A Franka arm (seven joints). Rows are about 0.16 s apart.
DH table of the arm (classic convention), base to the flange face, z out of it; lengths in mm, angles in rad. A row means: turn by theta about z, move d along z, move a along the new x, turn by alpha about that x. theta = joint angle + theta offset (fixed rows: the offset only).
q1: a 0; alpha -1.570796; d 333; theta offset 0
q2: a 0; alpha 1.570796; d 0; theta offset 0
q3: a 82.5; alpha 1.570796; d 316; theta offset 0
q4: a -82.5; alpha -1.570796; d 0; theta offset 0
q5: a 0; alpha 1.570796; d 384; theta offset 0
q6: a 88; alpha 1.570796; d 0; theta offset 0
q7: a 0; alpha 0; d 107; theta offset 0
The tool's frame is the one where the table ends.
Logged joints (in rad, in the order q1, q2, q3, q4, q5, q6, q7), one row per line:
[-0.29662, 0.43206, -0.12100, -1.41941, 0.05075, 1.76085, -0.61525]
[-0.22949, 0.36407, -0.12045, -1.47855, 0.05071, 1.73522, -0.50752]
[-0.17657, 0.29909, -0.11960, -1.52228, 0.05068, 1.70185, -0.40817]
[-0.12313, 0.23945, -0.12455, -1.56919, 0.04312, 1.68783, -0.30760]
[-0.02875, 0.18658, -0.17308, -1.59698, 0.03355, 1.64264, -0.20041]
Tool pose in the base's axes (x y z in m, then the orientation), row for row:
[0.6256, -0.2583, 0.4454, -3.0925, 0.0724, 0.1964]
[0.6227, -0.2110, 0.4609, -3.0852, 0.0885, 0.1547]
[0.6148, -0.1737, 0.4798, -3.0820, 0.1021, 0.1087]
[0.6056, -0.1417, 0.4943, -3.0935, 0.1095, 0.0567]
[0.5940, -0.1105, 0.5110, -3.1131, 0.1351, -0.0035]
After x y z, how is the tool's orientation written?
As angles about the fixed x, y, z axes (roll, pitch, yaw), in radians.
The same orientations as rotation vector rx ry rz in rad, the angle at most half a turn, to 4 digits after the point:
[-3.0829, -0.3010, 0.1191]
[-3.0800, -0.2348, 0.1431]
[-3.0791, -0.1628, 0.1623]
[-3.0908, -0.0836, 0.1715]
[-3.1058, 0.0084, 0.2100]

